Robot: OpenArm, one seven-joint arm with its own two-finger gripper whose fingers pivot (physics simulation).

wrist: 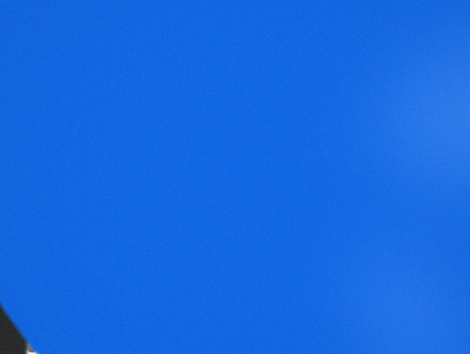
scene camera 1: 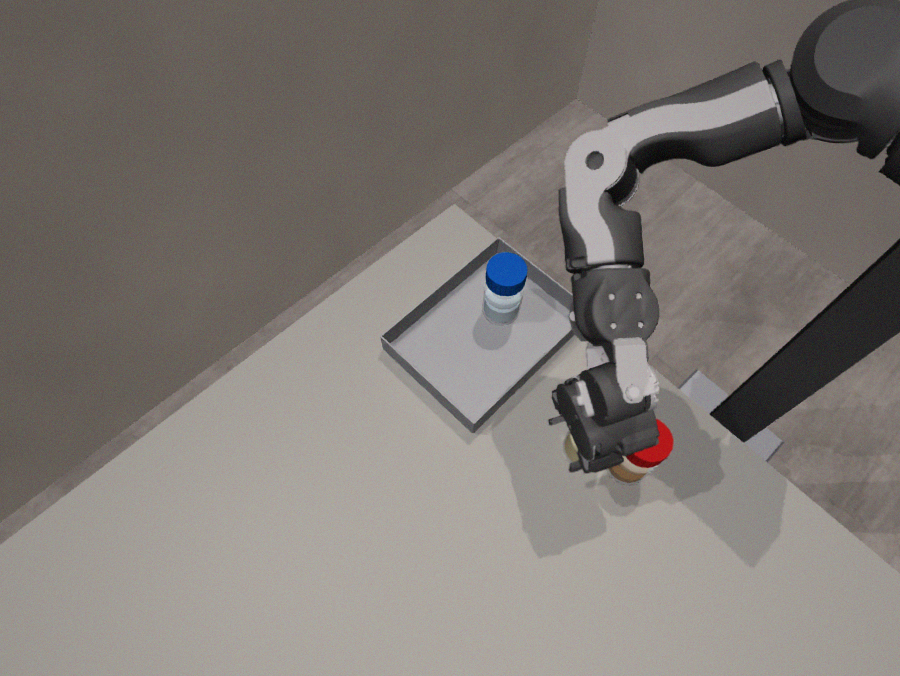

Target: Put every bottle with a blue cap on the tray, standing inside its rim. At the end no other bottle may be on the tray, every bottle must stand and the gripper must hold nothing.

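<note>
A bottle with a blue cap stands on the grey tray, inside its rim near the back corner. My gripper is lowered over another bottle beside the tray. Its fingers are partly closed, one on each side of this bottle, and shut on it. Its pale yellowish side shows between the fingers; the rest is hidden under the gripper. Its blue cap fills nearly all of the wrist view, very close to the camera. A dark part of the gripper shows at the lower left corner there.
A bottle with a red cap and brownish contents stands right beside the gripper, partly covered by it. The near tray wall lies up and left of the gripper. The table edge runs past on the right. The arm hides the tray's right corner.
</note>
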